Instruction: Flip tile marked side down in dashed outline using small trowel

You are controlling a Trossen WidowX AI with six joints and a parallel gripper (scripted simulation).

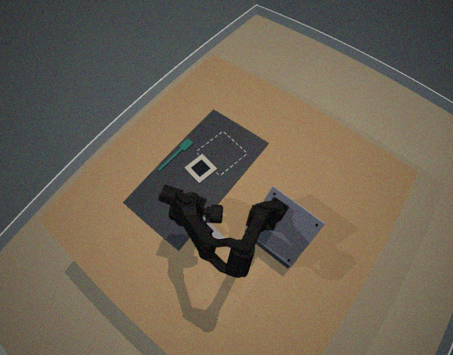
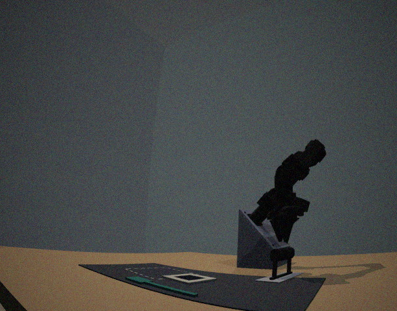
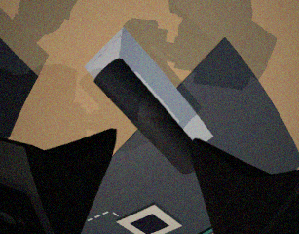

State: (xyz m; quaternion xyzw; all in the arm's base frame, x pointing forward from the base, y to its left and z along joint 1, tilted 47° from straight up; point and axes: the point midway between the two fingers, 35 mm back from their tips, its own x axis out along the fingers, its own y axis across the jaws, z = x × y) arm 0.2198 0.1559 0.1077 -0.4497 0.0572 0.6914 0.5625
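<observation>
Right now the float tool is 7 cm below my gripper tip and 2 cm behind it. From my gripper tip the other things lie so: tile 21 cm to the right, 18 cm ahead, 10 cm below; then dark mat 18 cm to the right, 18 cm ahead, 13 cm below.
</observation>
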